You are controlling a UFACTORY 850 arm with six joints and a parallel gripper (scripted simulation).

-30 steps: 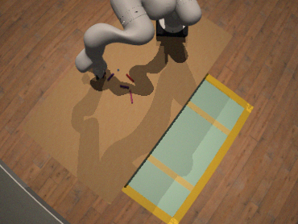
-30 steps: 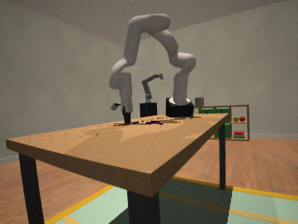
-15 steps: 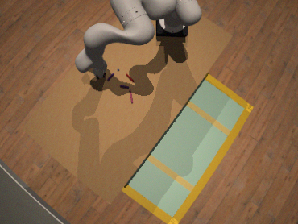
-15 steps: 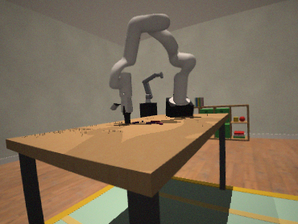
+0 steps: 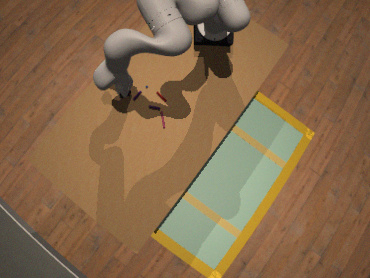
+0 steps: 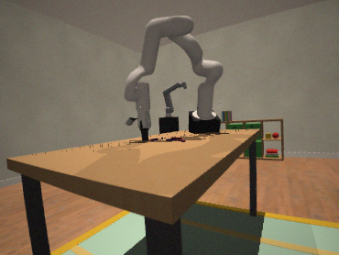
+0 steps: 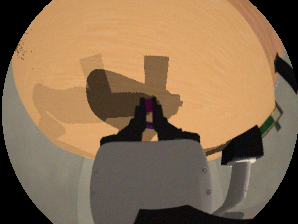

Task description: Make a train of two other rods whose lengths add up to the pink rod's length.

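My gripper is now 100 mm past the tiny blue rod, 40 mm to the right of it and 20 mm above it. The rest, counted from my hand: magenta rod (20 mm below); then red rod (140 mm to the left, 120 mm behind, 20 mm below); then pink rod (240 mm to the left, 50 mm behind, 20 mm below).
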